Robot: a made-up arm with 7 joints.
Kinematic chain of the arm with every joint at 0, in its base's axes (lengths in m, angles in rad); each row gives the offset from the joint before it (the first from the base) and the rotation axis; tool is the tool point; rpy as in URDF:
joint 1: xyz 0 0 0.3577 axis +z
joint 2: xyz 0 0 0 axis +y
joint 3: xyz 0 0 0.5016 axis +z
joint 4: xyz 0.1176 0 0 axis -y
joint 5: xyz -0.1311 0 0.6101 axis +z
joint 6: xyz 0 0 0 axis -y
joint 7: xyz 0.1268 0 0 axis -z
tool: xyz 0 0 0 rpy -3.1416 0 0
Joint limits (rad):
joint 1: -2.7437..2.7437
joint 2: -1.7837..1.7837
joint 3: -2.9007..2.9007
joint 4: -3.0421..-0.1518
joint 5: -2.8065..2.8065
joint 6: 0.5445..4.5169
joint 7: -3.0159..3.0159
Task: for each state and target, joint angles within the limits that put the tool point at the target. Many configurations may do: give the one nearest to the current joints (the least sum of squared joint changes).
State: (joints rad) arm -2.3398 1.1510 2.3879 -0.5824 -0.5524 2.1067 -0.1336
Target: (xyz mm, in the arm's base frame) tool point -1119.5 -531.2 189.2
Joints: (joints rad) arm -2.7385 1.7837 2.3885 -0.2328 -0.5154 2.0754 -0.1336
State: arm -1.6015 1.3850 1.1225 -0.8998 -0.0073 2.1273 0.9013
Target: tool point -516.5 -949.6 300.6
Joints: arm -2.5666 0.8678 0.6686 -1.5969 0.0374 2.1915 0.9013
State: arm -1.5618 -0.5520 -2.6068 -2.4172 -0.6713 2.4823 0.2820
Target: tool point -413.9 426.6 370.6
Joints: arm -1.4944 0.0693 -2.5752 -2.7148 -0.7396 2.6585 0.2820
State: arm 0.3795 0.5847 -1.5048 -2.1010 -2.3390 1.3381 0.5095
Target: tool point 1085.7 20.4 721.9
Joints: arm 0.7769 0.8286 -1.2012 -1.3298 -2.3817 1.3038 0.5095
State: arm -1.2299 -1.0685 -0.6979 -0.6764 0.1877 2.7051 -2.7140
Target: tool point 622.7 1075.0 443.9
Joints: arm -2.1887 -1.6089 -0.6449 -0.3840 0.1334 2.3565 -2.7140
